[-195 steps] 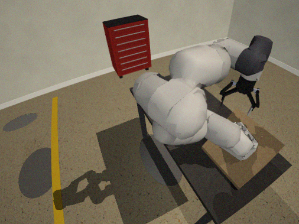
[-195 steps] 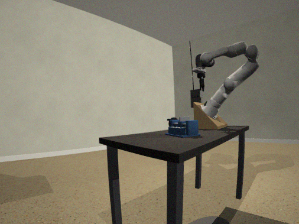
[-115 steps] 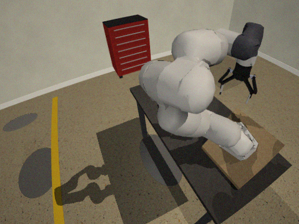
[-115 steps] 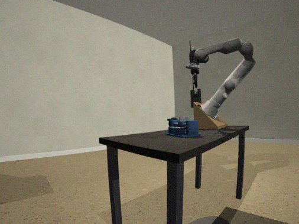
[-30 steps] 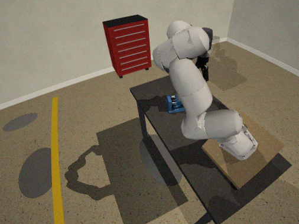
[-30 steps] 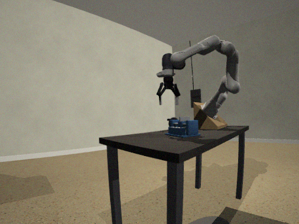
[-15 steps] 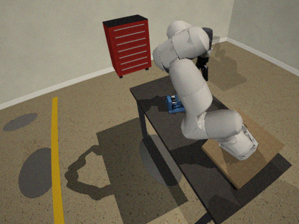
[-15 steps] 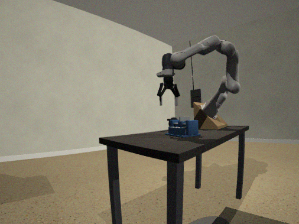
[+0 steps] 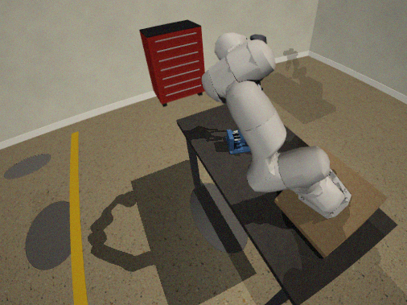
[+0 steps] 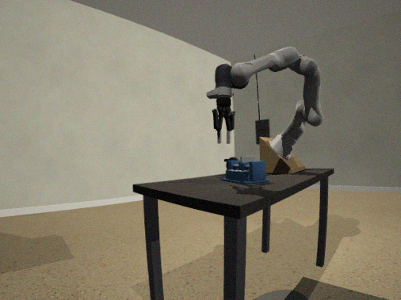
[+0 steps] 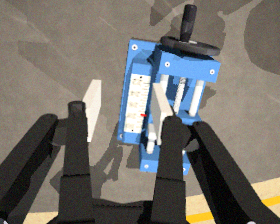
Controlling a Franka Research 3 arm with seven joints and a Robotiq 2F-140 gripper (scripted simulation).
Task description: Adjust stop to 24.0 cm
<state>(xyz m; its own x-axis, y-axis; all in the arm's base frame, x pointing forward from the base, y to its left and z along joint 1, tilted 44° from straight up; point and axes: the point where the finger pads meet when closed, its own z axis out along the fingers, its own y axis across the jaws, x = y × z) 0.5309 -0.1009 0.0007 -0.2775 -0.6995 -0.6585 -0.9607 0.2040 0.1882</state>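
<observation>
Right now my hand is 90 mm past the handwheel grip, 50 mm to the left of it and 120 mm above it.
</observation>
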